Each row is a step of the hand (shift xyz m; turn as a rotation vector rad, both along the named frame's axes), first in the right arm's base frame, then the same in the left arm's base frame.
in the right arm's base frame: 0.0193 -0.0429 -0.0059 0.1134 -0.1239 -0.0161
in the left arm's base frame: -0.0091 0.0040 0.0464 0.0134 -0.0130 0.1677
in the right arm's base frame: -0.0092 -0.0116 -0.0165 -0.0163 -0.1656 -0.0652
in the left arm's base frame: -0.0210 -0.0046 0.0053 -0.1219 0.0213 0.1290
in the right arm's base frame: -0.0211 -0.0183 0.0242 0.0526 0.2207 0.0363
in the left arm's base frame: -0.0081 0.0361 0.0004 0.1535 -0.0826 -0.1497
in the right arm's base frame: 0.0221 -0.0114 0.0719 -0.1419 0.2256 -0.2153
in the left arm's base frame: 0.0524 0.0526 0.0164 -0.1248 -0.2012 -0.2476
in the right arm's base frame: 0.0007 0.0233 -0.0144 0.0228 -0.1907 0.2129
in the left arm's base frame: 0.0022 -0.0212 -0.0172 0.0578 0.2376 0.1497
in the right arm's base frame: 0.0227 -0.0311 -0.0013 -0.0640 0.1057 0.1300
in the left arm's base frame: 0.0011 0.0015 0.0385 0.0794 0.0901 -0.1332
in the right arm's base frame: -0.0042 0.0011 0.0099 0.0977 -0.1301 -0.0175
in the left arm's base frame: 0.0035 0.0094 -0.0042 -0.0008 -0.0048 0.1636
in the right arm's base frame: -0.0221 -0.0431 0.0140 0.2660 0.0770 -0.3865
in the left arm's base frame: -0.0256 0.0383 0.0206 -0.0136 -0.4584 0.1256
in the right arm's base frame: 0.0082 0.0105 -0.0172 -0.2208 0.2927 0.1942
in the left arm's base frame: 0.0000 -0.0216 -0.0022 0.0924 0.1355 -0.3811
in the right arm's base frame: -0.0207 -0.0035 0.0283 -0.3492 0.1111 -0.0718
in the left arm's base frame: 0.0011 0.0332 -0.0116 -0.2310 0.0512 -0.2889
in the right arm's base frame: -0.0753 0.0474 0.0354 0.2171 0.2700 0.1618
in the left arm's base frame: -0.0096 0.0425 -0.0853 0.3608 -0.0738 -0.1028
